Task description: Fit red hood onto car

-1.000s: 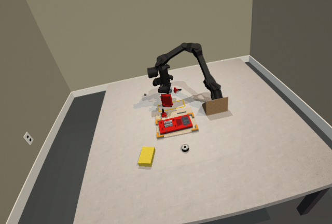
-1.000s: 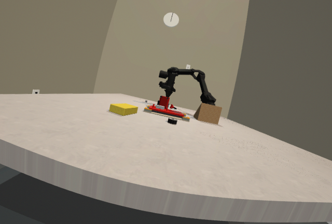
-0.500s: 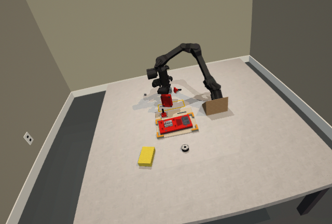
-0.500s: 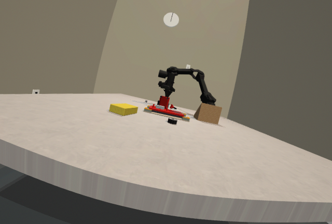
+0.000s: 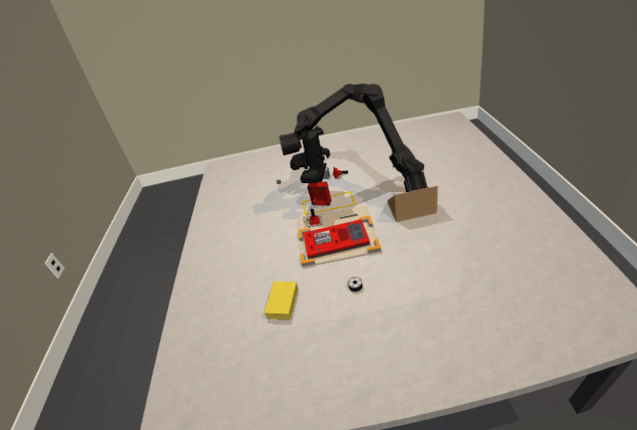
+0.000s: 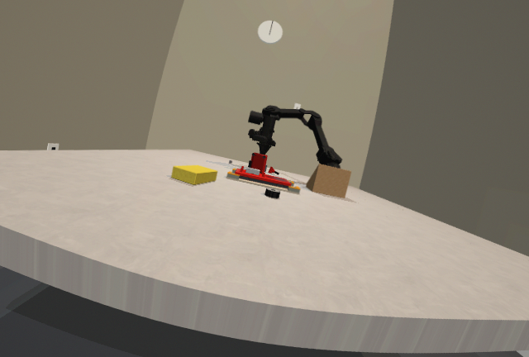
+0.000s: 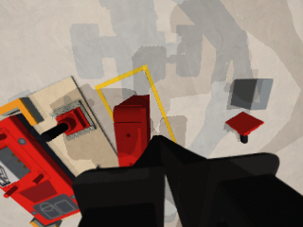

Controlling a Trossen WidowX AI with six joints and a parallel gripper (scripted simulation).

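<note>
Right now my gripper tip is 3 cm above the red hood, 1 cm to the right of it and 1 cm short of it. Round my gripper tip: small black wheel: 42 cm to the left, 7 cm below, 5 cm behind; grey engine block: 24 cm to the left, 5 cm below, 2 cm ahead; yellow block: 43 cm to the left, 16 cm ahead, 6 cm below.
</note>
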